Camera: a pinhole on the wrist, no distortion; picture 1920 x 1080 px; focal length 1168.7 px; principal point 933.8 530.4 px. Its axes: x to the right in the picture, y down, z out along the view. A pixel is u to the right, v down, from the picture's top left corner.
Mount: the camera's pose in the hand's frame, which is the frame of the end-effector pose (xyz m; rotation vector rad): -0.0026 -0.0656 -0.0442 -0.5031 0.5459 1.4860
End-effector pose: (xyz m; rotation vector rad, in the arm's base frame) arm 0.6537 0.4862 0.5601 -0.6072 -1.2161 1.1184
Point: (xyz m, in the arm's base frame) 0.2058 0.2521 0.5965
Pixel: 306.3 1001.9
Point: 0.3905 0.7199 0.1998
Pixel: 1810.7 382.0
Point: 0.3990 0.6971 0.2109
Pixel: 1795.7 418.9
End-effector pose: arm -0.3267 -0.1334 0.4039 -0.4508 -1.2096 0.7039
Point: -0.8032 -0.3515 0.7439
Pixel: outside the picture
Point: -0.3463 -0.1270 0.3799
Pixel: 1364.9 725.1
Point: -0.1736 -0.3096 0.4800
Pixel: behind the camera
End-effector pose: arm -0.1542 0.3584 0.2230 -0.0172 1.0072 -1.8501
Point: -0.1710 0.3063 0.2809
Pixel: 379.2 240.1
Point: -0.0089 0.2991 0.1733
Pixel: 1466.3 607.6
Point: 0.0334 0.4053 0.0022
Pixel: outside the picture
